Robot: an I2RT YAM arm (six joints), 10 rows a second.
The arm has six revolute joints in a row. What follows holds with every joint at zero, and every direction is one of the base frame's.
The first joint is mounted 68 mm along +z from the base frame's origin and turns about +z.
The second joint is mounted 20 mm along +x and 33.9 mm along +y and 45.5 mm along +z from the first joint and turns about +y.
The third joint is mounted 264 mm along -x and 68.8 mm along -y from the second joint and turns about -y.
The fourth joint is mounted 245 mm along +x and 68.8 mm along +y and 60 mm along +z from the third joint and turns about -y.
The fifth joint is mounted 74 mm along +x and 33.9 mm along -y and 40.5 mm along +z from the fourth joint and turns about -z.
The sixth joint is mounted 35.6 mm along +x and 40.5 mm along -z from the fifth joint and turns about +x.
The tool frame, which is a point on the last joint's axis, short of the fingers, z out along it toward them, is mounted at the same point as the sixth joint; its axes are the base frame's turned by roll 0, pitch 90 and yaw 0 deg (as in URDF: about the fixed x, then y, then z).
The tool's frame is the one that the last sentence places.
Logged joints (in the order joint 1, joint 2, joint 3, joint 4, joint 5, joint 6), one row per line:
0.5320 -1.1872 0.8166 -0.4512 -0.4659 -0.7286
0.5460 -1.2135 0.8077 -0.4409 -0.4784 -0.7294
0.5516 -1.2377 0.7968 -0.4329 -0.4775 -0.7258
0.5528 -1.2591 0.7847 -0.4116 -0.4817 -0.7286
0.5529 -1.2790 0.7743 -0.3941 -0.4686 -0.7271
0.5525 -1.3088 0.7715 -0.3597 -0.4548 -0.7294
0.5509 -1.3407 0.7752 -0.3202 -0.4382 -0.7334
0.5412 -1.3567 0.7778 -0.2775 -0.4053 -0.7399
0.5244 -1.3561 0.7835 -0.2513 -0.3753 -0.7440
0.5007 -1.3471 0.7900 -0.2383 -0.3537 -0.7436
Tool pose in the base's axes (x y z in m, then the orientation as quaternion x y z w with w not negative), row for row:
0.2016 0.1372 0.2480 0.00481 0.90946 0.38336 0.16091
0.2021 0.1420 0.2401 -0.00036 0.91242 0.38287 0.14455
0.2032 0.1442 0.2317 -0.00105 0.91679 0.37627 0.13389
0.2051 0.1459 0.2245 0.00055 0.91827 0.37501 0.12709
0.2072 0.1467 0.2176 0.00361 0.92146 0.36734 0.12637
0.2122 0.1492 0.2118 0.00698 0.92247 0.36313 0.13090
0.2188 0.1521 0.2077 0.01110 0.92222 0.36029 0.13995
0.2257 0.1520 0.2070 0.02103 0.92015 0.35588 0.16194
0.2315 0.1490 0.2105 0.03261 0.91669 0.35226 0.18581
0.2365 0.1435 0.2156 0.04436 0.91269 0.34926 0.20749
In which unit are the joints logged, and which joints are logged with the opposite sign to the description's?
The joints are logged in radians. Opposite sign: joint 2, joint 6.
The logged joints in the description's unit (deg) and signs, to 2 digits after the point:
30.48 68.02 46.79 -25.85 -26.69 41.75
31.28 69.53 46.28 -25.26 -27.41 41.79
31.60 70.91 45.65 -24.80 -27.36 41.59
31.67 72.14 44.96 -23.58 -27.60 41.75
31.68 73.28 44.36 -22.58 -26.85 41.66
31.66 74.99 44.20 -20.61 -26.06 41.79
31.56 76.82 44.42 -18.35 -25.11 42.02
31.01 77.73 44.56 -15.90 -23.22 42.39
30.05 77.70 44.89 -14.40 -21.50 42.63
28.69 77.18 45.26 -13.65 -20.27 42.61

